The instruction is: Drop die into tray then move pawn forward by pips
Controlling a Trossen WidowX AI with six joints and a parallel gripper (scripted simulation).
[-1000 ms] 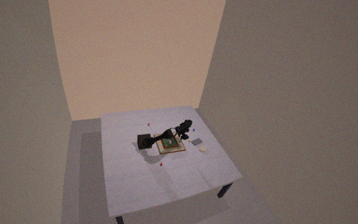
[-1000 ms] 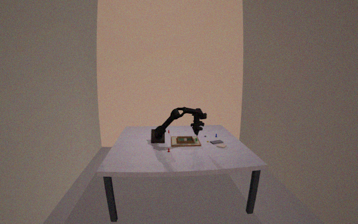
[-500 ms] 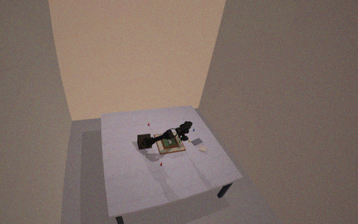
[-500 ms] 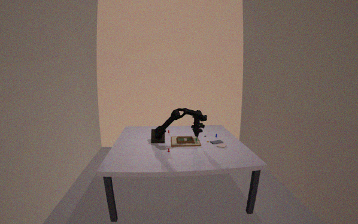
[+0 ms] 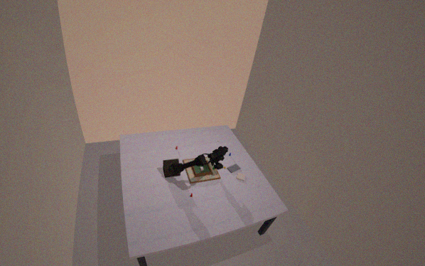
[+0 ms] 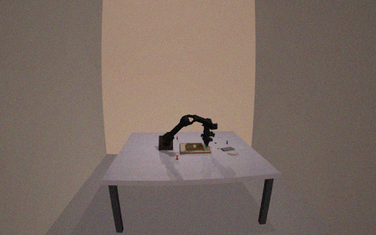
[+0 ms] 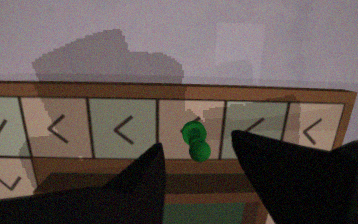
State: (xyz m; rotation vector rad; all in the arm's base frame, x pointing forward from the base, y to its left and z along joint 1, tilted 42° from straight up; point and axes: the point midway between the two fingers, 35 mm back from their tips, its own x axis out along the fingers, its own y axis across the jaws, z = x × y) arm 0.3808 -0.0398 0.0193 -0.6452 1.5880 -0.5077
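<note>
Right now the green pawn is 1 cm below my gripper tip. From my gripper tip the other things lie so: white die 11 cm behind, 2 cm to the left, 1 cm below; green dice tray 11 cm behind, 3 cm to the left, 3 cm below; yellow piece 12 cm ahead, 3 cm below.
</note>
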